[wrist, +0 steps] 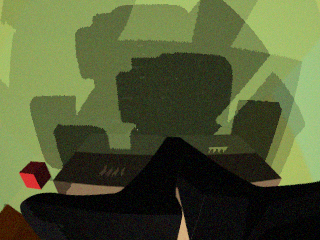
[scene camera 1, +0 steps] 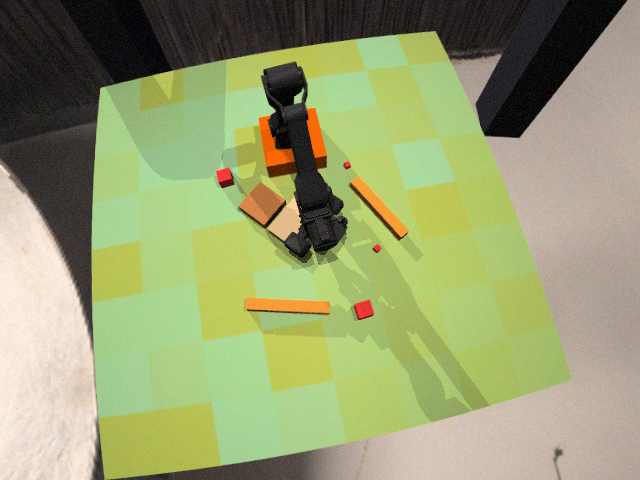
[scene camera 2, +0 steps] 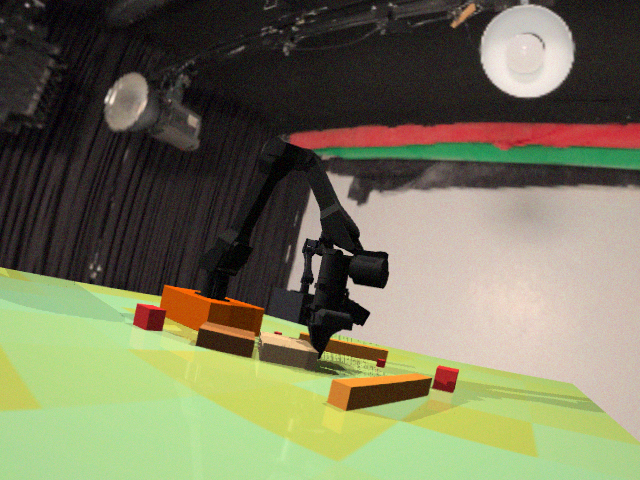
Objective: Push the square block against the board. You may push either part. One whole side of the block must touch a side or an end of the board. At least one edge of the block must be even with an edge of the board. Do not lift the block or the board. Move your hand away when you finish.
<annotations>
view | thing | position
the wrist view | my gripper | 172, 143
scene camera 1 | my gripper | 315, 234
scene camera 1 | tan board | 288, 221
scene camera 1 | brown square block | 262, 205
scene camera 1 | orange bar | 395, 226
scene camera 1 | orange bar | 252, 304
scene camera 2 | my gripper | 316, 358
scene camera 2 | tan board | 274, 348
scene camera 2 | brown square block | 216, 337
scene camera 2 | orange bar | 335, 346
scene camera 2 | orange bar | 348, 394
</annotations>
